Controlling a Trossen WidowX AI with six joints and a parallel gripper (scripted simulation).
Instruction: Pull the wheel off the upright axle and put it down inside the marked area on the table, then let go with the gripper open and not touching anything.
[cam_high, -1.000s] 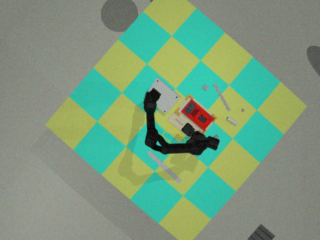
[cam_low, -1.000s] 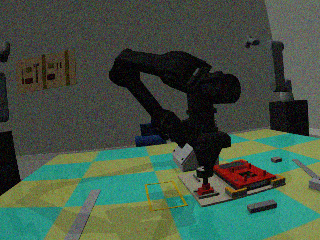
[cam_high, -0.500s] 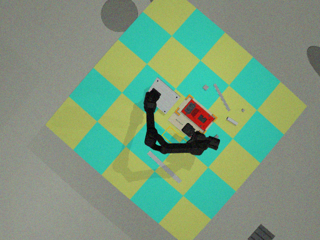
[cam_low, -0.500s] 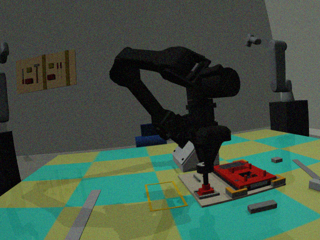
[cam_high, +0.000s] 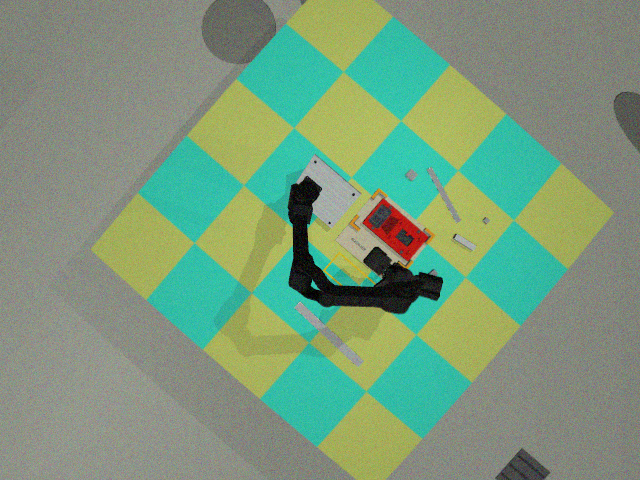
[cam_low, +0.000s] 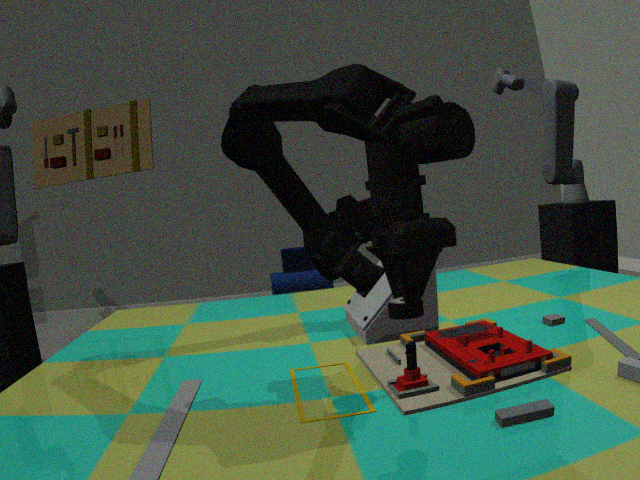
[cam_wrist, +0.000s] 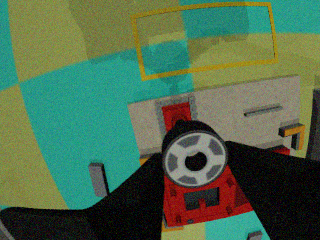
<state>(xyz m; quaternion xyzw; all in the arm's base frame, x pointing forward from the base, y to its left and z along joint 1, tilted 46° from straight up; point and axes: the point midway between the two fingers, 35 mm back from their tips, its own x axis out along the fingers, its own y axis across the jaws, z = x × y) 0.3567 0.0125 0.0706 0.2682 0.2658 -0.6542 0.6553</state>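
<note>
The upright axle lies 70 mm below my gripper tip. The rest, counted from my gripper tip: wheel: right at my gripper tip; long grey strip: 10 mm ahead, 290 mm to the right, 100 mm below.
</note>
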